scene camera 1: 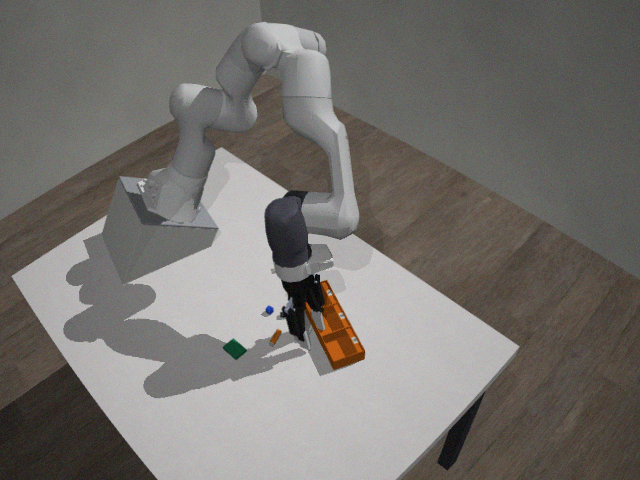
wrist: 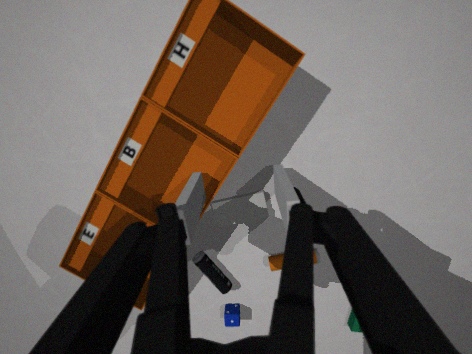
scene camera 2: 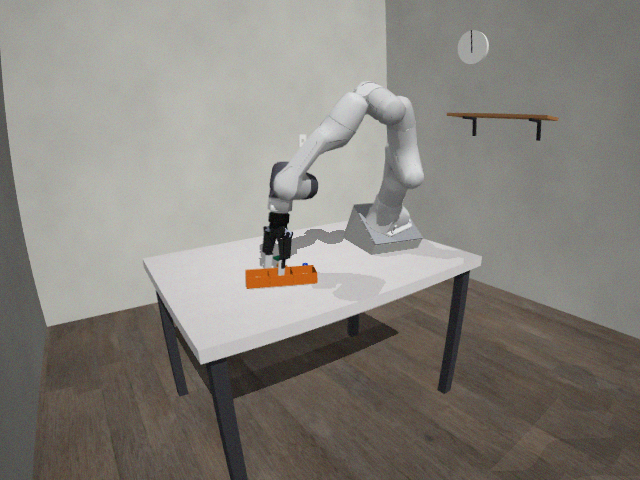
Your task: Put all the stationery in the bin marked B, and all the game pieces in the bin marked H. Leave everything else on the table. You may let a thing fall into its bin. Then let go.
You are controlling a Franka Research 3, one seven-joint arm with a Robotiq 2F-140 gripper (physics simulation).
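Observation:
The orange tray has bin H (wrist: pixel 162 89) (scene camera 1: pixel 345 358) at one end and bin B (wrist: pixel 146 119) in the middle; both look empty. My gripper (scene camera 1: pixel 313 332) (scene camera 2: pixel 274 265) (wrist: pixel 238 182) is partly open with nothing held. One fingertip overlaps bin B's near edge; the other is outside the tray. A thin outline of a pale flat thing shows between the fingertips in the wrist view, unclear in shadow. A black cylinder (wrist: pixel 213 272), a blue die (scene camera 1: pixel 269 310) (scene camera 2: pixel 305 264) (wrist: pixel 232 315), an orange cylinder (scene camera 1: pixel 275 337) (wrist: pixel 276 262) and a green block (scene camera 1: pixel 234 348) (wrist: pixel 355 321) lie on the table.
Bin E (wrist: pixel 104 210) (scene camera 2: pixel 305 279) is the tray's other end compartment, beside bin B. The tray walls stand close to my fingers. The arm's base block (scene camera 1: pixel 160 248) (scene camera 2: pixel 385 245) stands farther back on the white table (scene camera 1: pixel 413 361) (scene camera 2: pixel 206 299).

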